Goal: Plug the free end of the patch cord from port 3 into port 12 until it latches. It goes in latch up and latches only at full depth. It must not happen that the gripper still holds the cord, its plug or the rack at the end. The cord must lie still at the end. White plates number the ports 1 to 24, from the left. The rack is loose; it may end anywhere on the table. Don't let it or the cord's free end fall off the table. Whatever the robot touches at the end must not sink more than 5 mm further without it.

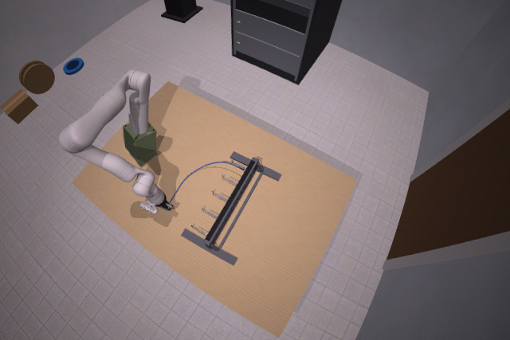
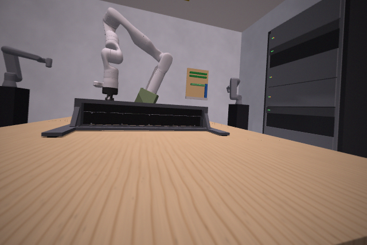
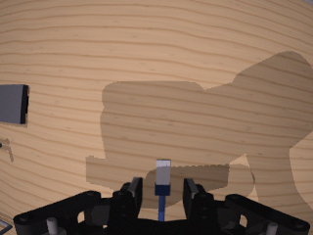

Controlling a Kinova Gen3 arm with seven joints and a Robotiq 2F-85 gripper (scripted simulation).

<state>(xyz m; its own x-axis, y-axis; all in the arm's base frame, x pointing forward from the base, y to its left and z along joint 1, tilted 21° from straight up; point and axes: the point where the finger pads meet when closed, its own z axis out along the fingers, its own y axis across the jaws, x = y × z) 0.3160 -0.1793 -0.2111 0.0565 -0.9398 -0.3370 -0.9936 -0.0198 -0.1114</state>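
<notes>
Now: hand 10 mm to the left of the plug and 30 mm above it.
</notes>
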